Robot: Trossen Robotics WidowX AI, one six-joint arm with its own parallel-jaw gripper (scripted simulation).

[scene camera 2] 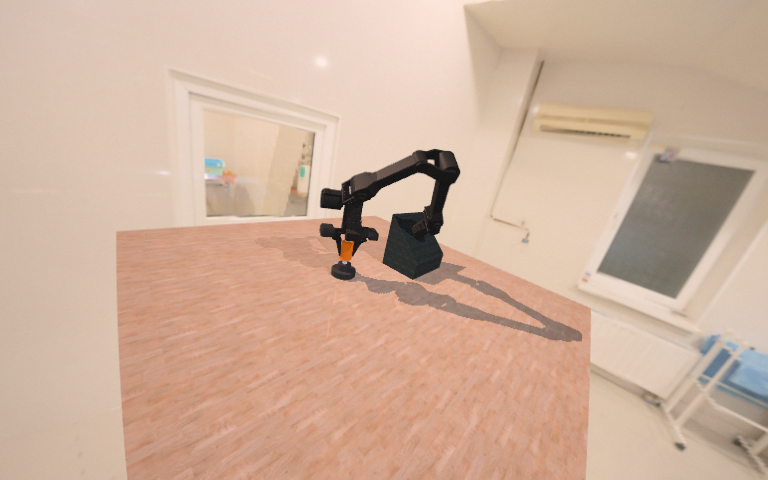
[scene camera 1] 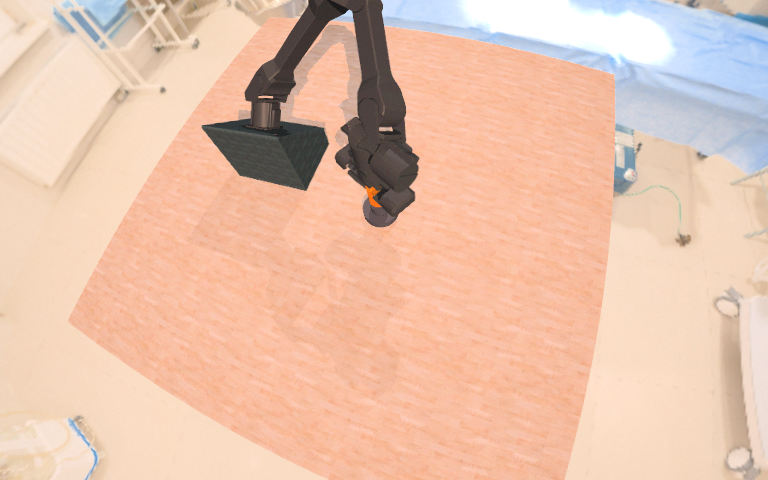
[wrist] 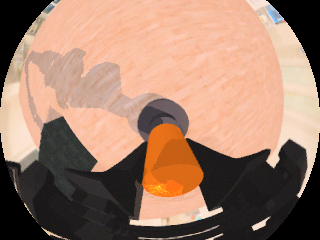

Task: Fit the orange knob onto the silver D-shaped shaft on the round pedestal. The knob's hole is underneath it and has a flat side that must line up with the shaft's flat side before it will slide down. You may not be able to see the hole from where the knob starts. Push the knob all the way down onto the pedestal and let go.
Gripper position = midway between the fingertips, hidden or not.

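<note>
There is a pedestal [wrist: 159, 111], and there is an orange knob [wrist: 171, 169] as well. My gripper carries the orange knob. As for the gripper itself, I see my gripper [scene camera 1: 378, 197] [scene camera 2: 345, 255] [wrist: 166, 143].
</note>
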